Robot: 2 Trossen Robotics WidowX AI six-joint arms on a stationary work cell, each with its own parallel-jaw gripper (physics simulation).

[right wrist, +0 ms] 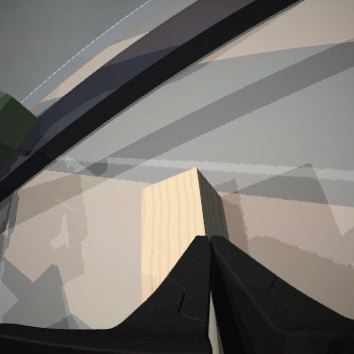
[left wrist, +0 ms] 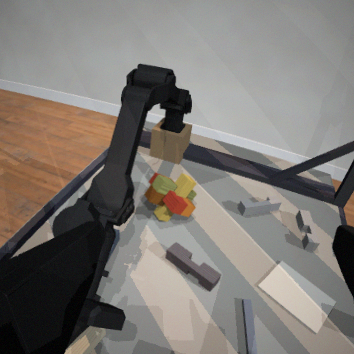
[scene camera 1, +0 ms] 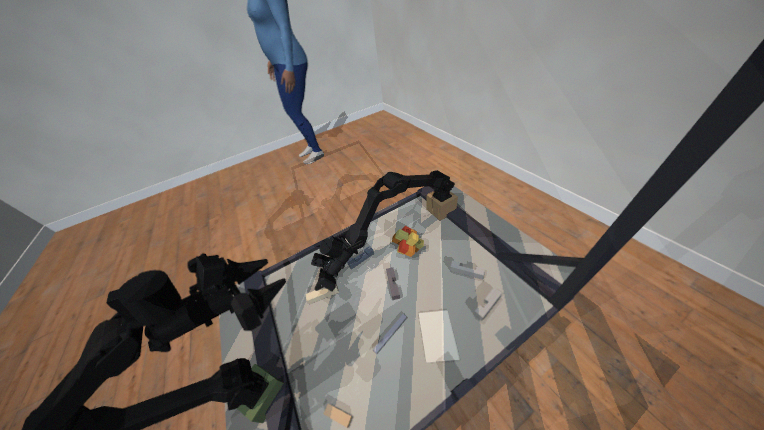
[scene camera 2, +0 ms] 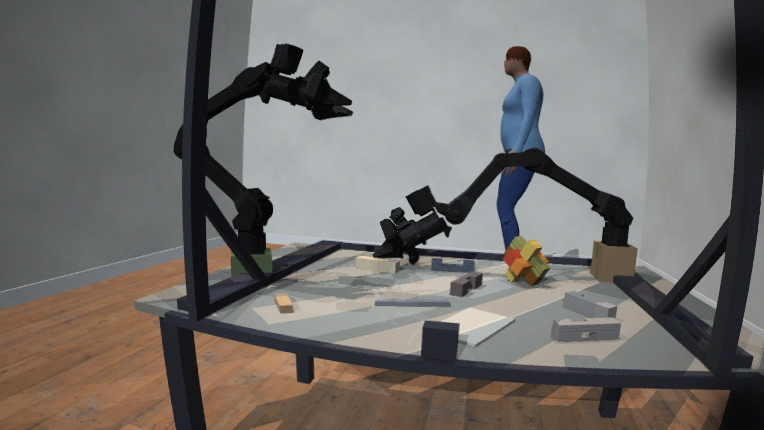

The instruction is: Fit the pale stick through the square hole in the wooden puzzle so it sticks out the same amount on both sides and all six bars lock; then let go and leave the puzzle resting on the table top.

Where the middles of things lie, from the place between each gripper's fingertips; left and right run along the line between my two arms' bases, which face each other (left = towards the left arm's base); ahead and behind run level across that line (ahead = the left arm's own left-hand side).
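With the pale stick (right wrist: 174,210), my right gripper is 1 cm to the left of it, 2 cm past it and 2 cm above it. The tan box (scene camera 2: 607,261), as I count from my right hand, is 13 cm behind, 66 cm to the right and 2 cm above.
My left gripper is 70 mm to the left of the pale stick, 130 mm short of it and 390 mm above it. And the tan box is 720 mm to the right of my left hand, 20 mm ahead of it and 360 mm below it.
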